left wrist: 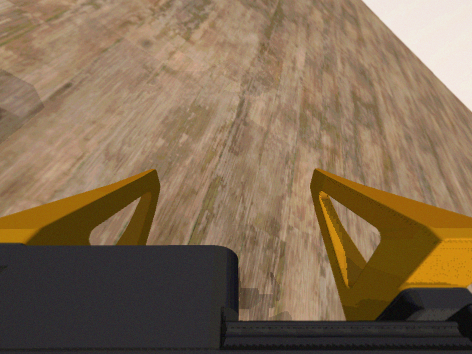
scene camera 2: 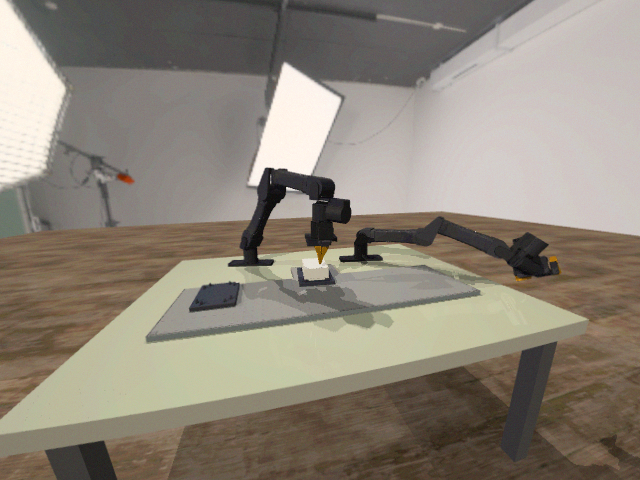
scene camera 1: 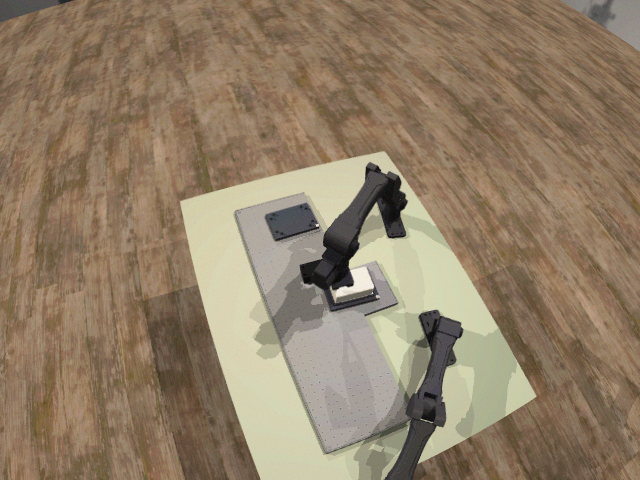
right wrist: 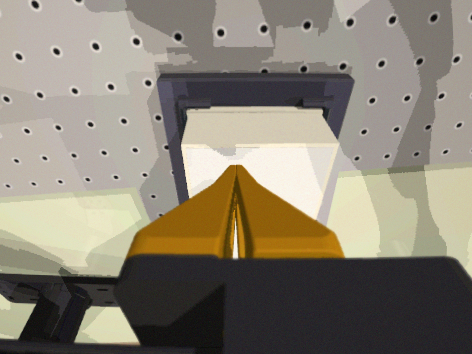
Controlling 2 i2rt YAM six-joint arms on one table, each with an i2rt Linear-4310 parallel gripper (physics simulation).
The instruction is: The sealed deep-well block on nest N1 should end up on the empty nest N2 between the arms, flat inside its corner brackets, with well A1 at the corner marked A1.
Labels:
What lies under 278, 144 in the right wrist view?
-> A white block.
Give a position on a dark nest plate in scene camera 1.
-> At 291, 221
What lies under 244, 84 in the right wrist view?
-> A dark nest plate.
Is the left gripper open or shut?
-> Open.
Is the right gripper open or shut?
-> Shut.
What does the white block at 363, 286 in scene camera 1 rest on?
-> A dark nest plate.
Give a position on a dark nest plate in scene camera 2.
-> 212, 296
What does the right gripper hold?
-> Nothing.

